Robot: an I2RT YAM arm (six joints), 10 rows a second.
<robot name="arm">
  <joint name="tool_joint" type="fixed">
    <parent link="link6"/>
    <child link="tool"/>
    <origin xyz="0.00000 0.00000 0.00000" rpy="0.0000 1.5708 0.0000"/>
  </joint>
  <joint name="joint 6" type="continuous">
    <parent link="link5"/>
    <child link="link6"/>
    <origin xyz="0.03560 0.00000 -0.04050" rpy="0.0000 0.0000 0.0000"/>
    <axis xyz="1 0 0"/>
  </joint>
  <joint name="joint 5" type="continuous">
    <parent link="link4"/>
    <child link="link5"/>
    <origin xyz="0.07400 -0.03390 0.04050" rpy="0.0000 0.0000 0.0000"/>
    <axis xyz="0 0 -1"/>
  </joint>
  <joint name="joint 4" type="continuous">
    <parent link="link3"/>
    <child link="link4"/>
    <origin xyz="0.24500 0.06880 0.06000" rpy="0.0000 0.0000 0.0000"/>
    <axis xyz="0 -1 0"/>
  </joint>
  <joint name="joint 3" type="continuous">
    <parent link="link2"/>
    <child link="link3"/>
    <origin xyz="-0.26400 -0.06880 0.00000" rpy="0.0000 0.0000 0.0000"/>
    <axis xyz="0 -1 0"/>
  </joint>
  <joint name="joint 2" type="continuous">
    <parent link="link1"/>
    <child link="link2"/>
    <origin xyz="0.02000 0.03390 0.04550" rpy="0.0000 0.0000 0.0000"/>
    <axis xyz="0 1 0"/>
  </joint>
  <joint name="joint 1" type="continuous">
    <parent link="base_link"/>
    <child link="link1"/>
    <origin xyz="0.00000 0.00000 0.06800" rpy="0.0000 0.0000 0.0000"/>
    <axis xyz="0 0 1"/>
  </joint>
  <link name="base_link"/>
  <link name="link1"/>
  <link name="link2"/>
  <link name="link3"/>
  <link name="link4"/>
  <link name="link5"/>
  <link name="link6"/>
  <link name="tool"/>
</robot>
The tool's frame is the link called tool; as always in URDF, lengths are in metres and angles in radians. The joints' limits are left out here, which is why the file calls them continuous.
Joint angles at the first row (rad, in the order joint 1, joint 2, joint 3, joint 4, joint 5, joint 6):
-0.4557, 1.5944, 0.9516, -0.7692, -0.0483, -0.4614
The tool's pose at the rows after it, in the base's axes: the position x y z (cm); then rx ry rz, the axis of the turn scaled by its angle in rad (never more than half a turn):
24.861 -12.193 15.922 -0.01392 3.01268 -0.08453
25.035 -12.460 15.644 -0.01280 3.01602 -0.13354
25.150 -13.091 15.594 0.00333 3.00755 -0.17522
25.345 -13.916 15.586 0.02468 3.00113 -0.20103
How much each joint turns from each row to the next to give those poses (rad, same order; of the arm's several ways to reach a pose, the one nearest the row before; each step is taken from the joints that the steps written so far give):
-0.0011, 0.0309, -0.0149, 0.0263, 0.0416, -0.0042
-0.0019, 0.0114, -0.0007, 0.0221, 0.0309, -0.0034
-0.0156, 0.0084, 0.0053, 0.0218, 0.0202, -0.0069
-0.0210, 0.0160, 0.0160, 0.0129, 0.0107, -0.0080

